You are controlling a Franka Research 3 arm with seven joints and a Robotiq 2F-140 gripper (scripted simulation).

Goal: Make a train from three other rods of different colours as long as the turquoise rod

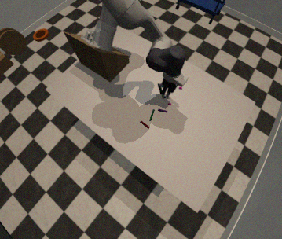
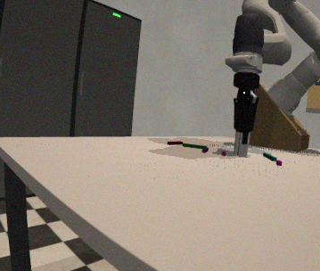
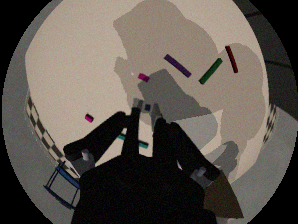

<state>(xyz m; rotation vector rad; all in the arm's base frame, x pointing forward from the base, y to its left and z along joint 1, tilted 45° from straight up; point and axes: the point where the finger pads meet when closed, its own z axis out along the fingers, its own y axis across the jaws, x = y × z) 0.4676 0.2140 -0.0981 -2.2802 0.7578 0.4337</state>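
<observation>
My gripper is now 30 mm above the blue rod. Also, from my hand: purple rod: 50 mm ahead, 90 mm to the right, 30 mm below; turquoise rod: 50 mm behind, 70 mm to the left, 30 mm below; green rod: 20 mm ahead, 160 mm to the right, 30 mm below.
</observation>
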